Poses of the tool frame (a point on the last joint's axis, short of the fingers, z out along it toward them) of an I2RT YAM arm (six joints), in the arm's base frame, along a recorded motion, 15 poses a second.
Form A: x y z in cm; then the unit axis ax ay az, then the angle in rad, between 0 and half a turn.
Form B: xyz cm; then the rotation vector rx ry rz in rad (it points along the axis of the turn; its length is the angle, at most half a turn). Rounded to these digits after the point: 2 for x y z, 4 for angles.
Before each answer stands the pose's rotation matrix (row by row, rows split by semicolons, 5 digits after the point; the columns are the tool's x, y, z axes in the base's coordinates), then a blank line. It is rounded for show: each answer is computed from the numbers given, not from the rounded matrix.
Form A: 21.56 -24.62 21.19 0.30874 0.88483 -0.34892 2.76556
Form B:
-0.74615 0.65542 0.11701; 0.39915 0.58103 -0.70928; -0.53287 -0.48252 -0.69514

21.56 -24.62 21.19 0.8538 2.4471 -0.9650
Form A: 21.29 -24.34 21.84 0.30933 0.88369 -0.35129 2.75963
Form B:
-0.74346 0.65795 0.11989; 0.39606 0.57761 -0.71379; -0.53889 -0.48319 -0.69002

21.29 -24.34 21.84 0.8536 2.4387 -0.9694
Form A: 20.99 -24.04 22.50 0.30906 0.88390 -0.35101 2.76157
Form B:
-0.74444 0.65707 0.11865; 0.39666 0.57815 -0.71302; -0.53710 -0.48373 -0.69103

20.99 -24.04 22.50 0.8535 2.4409 -0.9693
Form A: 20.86 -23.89 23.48 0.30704 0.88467 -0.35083 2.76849
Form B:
-0.74914 0.65245 0.11444; 0.39669 0.58024 -0.71130; -0.53050 -0.48747 -0.69350

20.86 -23.89 23.48 0.8500 2.4492 -0.9713
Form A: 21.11 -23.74 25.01 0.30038 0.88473 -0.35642 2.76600
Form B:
-0.75613 0.64372 0.11788; 0.38224 0.58062 -0.71887; -0.53120 -0.49850 -0.68508

21.11 -23.74 25.01 0.8308 2.4472 -0.9859
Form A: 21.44 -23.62 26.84 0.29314 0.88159 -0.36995 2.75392
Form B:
-0.76031 0.63754 0.12442; 0.35783 0.57094 -0.73891; -0.54212 -0.51727 -0.66222

21.44 -23.62 26.84 0.8073 2.4278 -1.0188
